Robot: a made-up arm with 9 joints. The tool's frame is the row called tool. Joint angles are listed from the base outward.
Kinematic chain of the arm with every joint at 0, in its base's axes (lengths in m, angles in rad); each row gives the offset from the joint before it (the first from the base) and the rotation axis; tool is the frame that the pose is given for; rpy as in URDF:
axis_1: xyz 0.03 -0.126 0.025 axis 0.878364 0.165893 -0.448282
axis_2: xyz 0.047 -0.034 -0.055 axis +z
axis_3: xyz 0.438 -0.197 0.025 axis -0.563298 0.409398 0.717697
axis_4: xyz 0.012 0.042 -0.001 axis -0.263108 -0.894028 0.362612
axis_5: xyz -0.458 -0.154 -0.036 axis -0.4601 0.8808 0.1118
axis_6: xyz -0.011 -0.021 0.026 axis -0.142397 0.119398 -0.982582
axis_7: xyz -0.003 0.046 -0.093 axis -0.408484 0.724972 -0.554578
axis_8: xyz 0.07 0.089 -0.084 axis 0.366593 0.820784 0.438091
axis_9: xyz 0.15 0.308 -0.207 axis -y
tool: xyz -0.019 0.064 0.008 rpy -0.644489 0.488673 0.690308
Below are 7 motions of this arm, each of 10 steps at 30 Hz.
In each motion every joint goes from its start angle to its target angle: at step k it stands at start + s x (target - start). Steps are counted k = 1, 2, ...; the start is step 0. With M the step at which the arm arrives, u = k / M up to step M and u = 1 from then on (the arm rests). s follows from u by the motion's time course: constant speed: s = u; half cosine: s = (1 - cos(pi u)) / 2; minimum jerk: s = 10 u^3 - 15 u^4 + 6 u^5.
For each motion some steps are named. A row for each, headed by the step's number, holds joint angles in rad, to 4 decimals.
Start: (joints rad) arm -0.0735 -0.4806 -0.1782 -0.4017 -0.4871 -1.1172 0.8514 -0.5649 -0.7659
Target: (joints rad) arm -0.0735 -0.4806 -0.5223 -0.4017 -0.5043 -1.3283 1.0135 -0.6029 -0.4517
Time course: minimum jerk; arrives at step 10
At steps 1, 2, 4, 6, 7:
1: -0.0735 -0.4806 -0.1811 -0.4017 -0.4872 -1.1190 0.8528 -0.5652 -0.7632
2: -0.0735 -0.4806 -0.1981 -0.4017 -0.4881 -1.1294 0.8608 -0.5671 -0.7477
4: -0.0735 -0.4806 -0.2874 -0.4017 -0.4926 -1.1842 0.9029 -0.5770 -0.6662
6: -0.0735 -0.4806 -0.4131 -0.4017 -0.4988 -1.2613 0.9620 -0.5908 -0.5514
7: -0.0735 -0.4806 -0.4662 -0.4017 -0.5015 -1.2939 0.9871 -0.5967 -0.5029

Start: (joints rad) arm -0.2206 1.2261 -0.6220 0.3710 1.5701 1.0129 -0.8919 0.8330 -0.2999
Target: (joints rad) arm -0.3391 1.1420 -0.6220 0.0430 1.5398 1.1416 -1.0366 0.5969 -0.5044
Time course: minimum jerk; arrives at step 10
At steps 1, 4, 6, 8, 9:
1: -0.2216 1.2254 -0.6220 0.3682 1.5698 1.0140 -0.8931 0.8310 -0.3017
4: -0.2582 1.1994 -0.6220 0.2669 1.5605 1.0538 -0.9378 0.7581 -0.3648
6: -0.3015 1.1687 -0.6220 0.1471 1.5494 1.1007 -0.9907 0.6718 -0.4395
8: -0.3322 1.1469 -0.6220 0.0620 1.5416 1.1341 -1.0282 0.6106 -0.4926
9: -0.3381 1.1427 -0.6220 0.0458 1.5401 1.1405 -1.0354 0.5989 -0.5026

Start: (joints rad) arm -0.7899 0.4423 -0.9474 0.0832 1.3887 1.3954 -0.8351 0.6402 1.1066
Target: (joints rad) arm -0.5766 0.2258 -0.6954 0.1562 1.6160 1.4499 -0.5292 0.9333 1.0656
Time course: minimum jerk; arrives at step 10
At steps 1, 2, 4, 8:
1: -0.7881 0.4404 -0.9452 0.0838 1.3906 1.3959 -0.8325 0.6427 1.1062
2: -0.7775 0.4298 -0.9328 0.0874 1.4019 1.3986 -0.8174 0.6572 1.1042
4: -0.7222 0.3736 -0.8674 0.1064 1.4609 1.4127 -0.7380 0.7332 1.0936
8: -0.5890 0.2383 -0.7100 0.1520 1.6028 1.4467 -0.5469 0.9163 1.0680

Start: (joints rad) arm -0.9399 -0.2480 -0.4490 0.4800 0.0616 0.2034 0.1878 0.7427 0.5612
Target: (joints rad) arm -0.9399 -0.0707 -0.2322 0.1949 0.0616 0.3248 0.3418 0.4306 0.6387
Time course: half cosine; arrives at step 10
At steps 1, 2, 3, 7, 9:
1: -0.9399 -0.2437 -0.4437 0.4730 0.0616 0.2064 0.1916 0.7351 0.5631
2: -0.9399 -0.2311 -0.4283 0.4528 0.0616 0.2150 0.2025 0.7129 0.5686
3: -0.9399 -0.2115 -0.4043 0.4212 0.0616 0.2284 0.2195 0.6784 0.5772
7: -0.9399 -0.1072 -0.2769 0.2537 0.0616 0.2998 0.3101 0.4949 0.6227
9: -0.9399 -0.0750 -0.2375 0.2019 0.0616 0.3218 0.3380 0.4382 0.6368

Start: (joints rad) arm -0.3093 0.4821 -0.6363 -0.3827 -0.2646 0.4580 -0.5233 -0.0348 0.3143
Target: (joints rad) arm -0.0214 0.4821 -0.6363 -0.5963 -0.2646 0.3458 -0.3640 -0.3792 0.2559
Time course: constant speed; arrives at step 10
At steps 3, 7, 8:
3: -0.2229 0.4821 -0.6363 -0.4468 -0.2646 0.4243 -0.4755 -0.1381 0.2968
7: -0.1078 0.4821 -0.6363 -0.5322 -0.2646 0.3795 -0.4118 -0.2759 0.2734
8: -0.0790 0.4821 -0.6363 -0.5536 -0.2646 0.3682 -0.3959 -0.3103 0.2676

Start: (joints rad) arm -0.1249 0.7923 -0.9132 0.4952 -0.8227 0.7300 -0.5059 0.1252 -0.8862
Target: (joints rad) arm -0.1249 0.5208 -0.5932 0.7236 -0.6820 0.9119 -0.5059 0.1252 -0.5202
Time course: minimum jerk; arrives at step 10
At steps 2, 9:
2: -0.1249 0.7766 -0.8947 0.5084 -0.8146 0.7405 -0.5059 0.1252 -0.8650
9: -0.1249 0.5231 -0.5959 0.7216 -0.6832 0.9103 -0.5059 0.1252 -0.5233

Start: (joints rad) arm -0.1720 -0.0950 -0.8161 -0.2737 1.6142 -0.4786 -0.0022 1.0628 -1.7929
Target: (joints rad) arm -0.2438 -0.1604 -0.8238 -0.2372 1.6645 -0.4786 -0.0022 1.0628 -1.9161
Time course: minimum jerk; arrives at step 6
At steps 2, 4, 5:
2: -0.1871 -0.1087 -0.8177 -0.2660 1.6248 -0.4786 -0.0022 1.0628 -1.8188
4: -0.2287 -0.1467 -0.8222 -0.2449 1.6539 -0.4786 -0.0022 1.0628 -1.8902
5: -0.2413 -0.1581 -0.8235 -0.2385 1.6627 -0.4786 -0.0022 1.0628 -1.9117

